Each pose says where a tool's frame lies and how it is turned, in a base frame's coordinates. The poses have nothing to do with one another.
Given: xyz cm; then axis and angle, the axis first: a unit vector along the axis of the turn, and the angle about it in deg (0 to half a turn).
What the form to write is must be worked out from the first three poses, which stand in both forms.
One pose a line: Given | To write
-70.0 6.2 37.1 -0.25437 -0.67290 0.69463 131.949 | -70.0 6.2 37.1 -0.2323 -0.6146 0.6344 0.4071
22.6 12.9 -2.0 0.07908 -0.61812 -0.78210 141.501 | 22.6 12.9 -2.0 0.0747 -0.5836 -0.7384 0.3297
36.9 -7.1 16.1 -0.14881 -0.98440 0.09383 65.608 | 36.9 -7.1 16.1 -0.0806 -0.5333 0.0508 0.8405
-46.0 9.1 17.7 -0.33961 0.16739 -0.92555 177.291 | -46.0 9.1 17.7 -0.3395 0.1673 -0.9253 0.0236
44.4 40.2 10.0 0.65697 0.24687 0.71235 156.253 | 44.4 40.2 10.0 0.6429 0.2416 0.6971 0.2058
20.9 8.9 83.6 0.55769 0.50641 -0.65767 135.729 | 20.9 8.9 83.6 0.5166 0.4691 -0.6092 0.3768
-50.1 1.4 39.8 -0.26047 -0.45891 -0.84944 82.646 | -50.1 1.4 39.8 -0.1720 -0.3030 -0.5609 0.7510
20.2 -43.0 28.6 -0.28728 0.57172 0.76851 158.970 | 20.2 -43.0 28.6 -0.2825 0.5621 0.7556 0.1825
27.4 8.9 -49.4 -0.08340 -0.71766 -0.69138 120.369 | 27.4 8.9 -49.4 -0.0724 -0.6227 -0.5999 0.4972
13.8 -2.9 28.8 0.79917 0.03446 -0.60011 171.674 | 13.8 -2.9 28.8 0.7971 0.0344 -0.5985 0.0726
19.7 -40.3 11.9 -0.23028 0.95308 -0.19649 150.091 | 19.7 -40.3 11.9 -0.2225 0.9208 -0.1898 0.2581
